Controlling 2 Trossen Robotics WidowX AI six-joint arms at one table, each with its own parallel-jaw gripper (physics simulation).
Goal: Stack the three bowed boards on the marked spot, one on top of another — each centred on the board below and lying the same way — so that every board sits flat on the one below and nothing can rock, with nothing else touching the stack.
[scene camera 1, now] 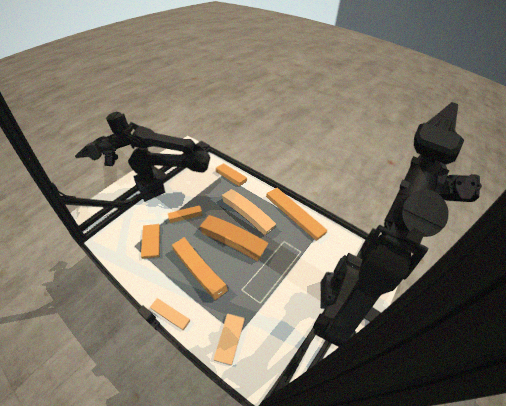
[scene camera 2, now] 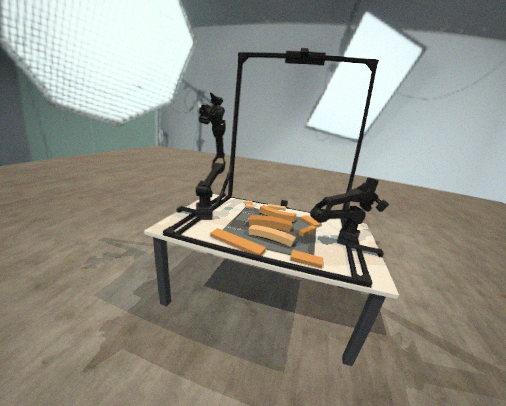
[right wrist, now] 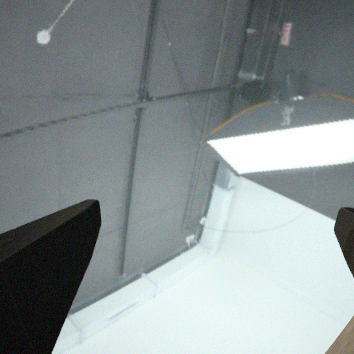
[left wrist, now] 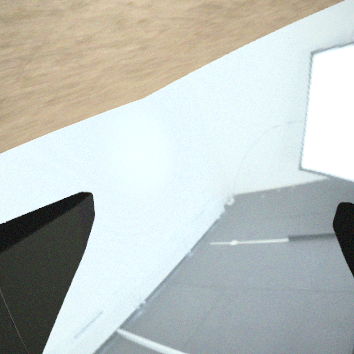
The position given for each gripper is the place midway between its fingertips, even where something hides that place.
The left gripper [scene camera 1: 79,154] is open and holds nothing. The right gripper [scene camera 1: 450,118] is open and holds nothing.
